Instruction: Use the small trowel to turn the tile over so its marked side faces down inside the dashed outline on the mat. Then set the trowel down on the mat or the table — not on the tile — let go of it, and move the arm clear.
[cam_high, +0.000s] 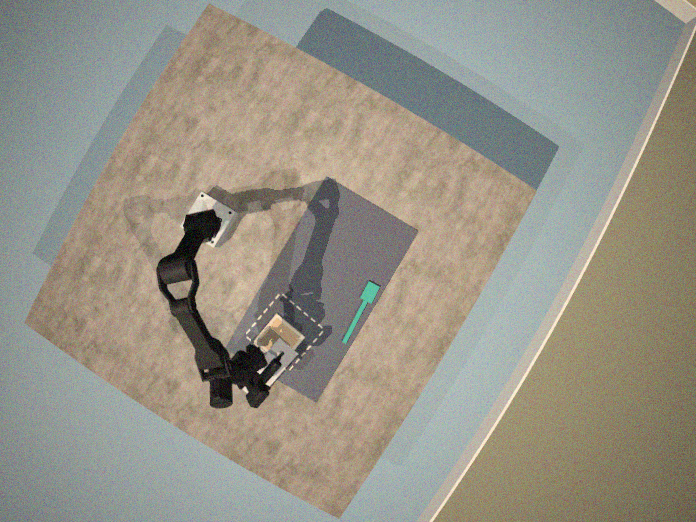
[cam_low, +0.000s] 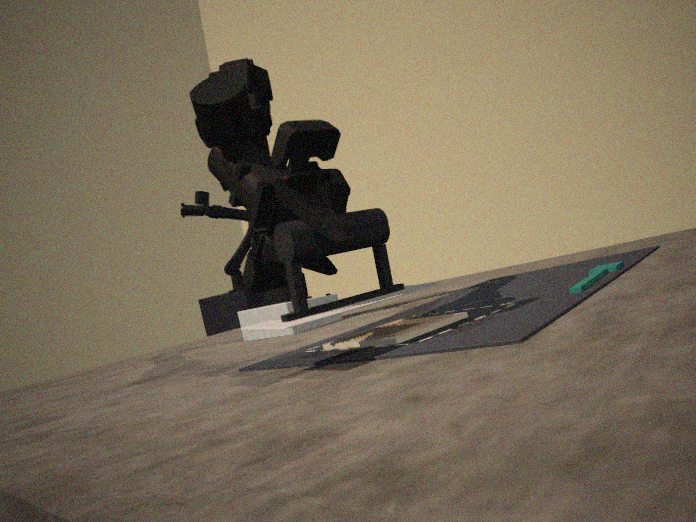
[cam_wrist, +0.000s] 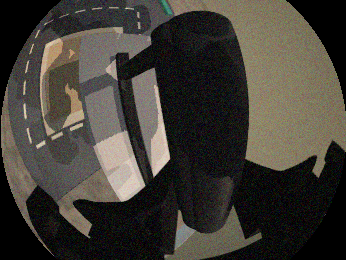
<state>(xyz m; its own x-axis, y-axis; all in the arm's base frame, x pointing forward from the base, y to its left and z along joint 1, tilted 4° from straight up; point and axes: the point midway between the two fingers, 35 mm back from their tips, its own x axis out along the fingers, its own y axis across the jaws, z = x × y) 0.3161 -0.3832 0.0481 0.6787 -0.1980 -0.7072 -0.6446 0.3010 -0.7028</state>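
My gripper tip is now 190 mm short of the green trowel, 310 mm to the right of it and 90 mm above it. From my gripper tip the other things lie so: tile 20 mm behind, 120 mm to the left, 90 mm below; dark mat 50 mm ahead, 310 mm to the left, 110 mm below.
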